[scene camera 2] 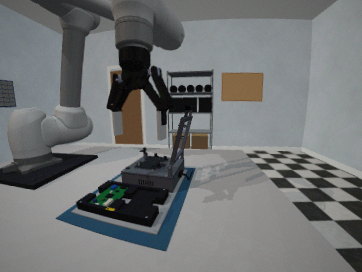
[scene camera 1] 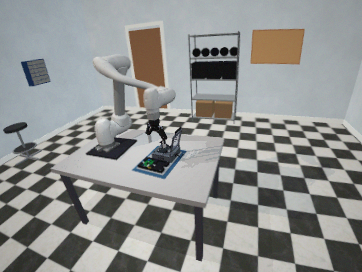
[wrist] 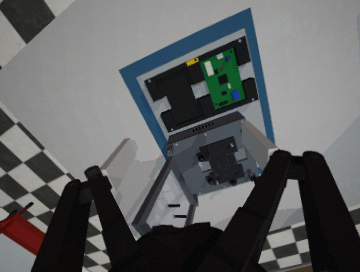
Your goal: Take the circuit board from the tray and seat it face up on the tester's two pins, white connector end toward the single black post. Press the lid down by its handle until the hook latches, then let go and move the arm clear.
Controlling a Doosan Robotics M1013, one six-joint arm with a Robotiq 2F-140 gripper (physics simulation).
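Frame: origin at the arm's base, x ahead, y left, z up, level; centimetres.
Seen in the pictures: gripper, fingertip midpoint: [scene camera 2: 138,136] [scene camera 1: 157,144] [wrist: 185,139]; arm's base at its link origin: [scene camera 2: 35,164] [scene camera 1: 107,146].
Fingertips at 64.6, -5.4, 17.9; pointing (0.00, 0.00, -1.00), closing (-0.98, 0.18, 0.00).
Note:
Offsets run from my fingertips to a thing's middle, as dx, dy, dz. "pt": to the spot under its first point. Level surfaces: height alone.
The green circuit board {-9.6, -2.5, -17.2} [scene camera 1: 149,163] [scene camera 2: 111,195] [wrist: 222,80] lies face up in one side of the black tray {pt +1.3, -6.3, -17.8} [scene camera 2: 135,212] [wrist: 182,102]. Its white connector {-7.3, -6.0, -17.2} [wrist: 208,68] is at the end away from the tester. The grey tester {pt +1.0, +7.6, -13.9} [scene camera 1: 165,155] [scene camera 2: 150,177] [wrist: 191,142] stands beside the tray, with an empty black nest and several dark posts on top; its pins are too small to make out. Its lid {+7.6, +15.2, -0.9} [scene camera 1: 176,139] [scene camera 2: 179,145] [wrist: 154,191] stands raised. My gripper [scene camera 1: 157,141] [scene camera 2: 140,134] [wrist: 185,139] is open and empty, above the tester, with one finger near the raised lid.
A blue mat {dz -19.3} [scene camera 2: 167,237] [wrist: 256,55] lies under the tray and tester on the table {dz -19.5} [scene camera 1: 100,170] [scene camera 2: 240,215]. The arm stands on a black base plate [scene camera 1: 125,147] [scene camera 2: 75,163]. A shelf rack [scene camera 1: 215,34] [scene camera 2: 190,74] stands by the back wall. A red object [wrist: 24,232] shows in the wrist view.

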